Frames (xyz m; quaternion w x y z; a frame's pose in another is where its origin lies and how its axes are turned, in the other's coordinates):
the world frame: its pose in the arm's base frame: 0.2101 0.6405 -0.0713 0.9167 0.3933 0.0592 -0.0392
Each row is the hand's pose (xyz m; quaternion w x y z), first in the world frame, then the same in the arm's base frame.
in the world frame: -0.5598 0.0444 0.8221 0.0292 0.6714 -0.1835 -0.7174
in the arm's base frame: -0.2749 0.0886 0.6005 0.2545 -0.5773 -0.0893 0.7707
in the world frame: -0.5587 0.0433 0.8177 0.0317 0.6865 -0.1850 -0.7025
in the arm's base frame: -0.2743 0.0910 0.5966 0.2575 -0.5929 -0.0817 0.7586
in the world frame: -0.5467 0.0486 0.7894 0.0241 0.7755 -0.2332 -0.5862
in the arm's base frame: -0.2640 0.1149 0.5794 0.2921 -0.6765 0.0122 0.6759
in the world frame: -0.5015 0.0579 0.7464 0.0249 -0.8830 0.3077 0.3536
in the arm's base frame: -0.2215 0.1514 0.5503 0.3657 -0.7666 0.1791 0.4964
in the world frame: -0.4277 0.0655 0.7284 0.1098 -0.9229 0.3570 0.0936
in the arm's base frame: -0.1489 0.1678 0.5332 0.4461 -0.7833 0.3331 0.2765
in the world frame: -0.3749 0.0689 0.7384 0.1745 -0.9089 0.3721 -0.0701
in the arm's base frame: -0.0955 0.1615 0.5351 0.4927 -0.7541 0.4146 0.1291
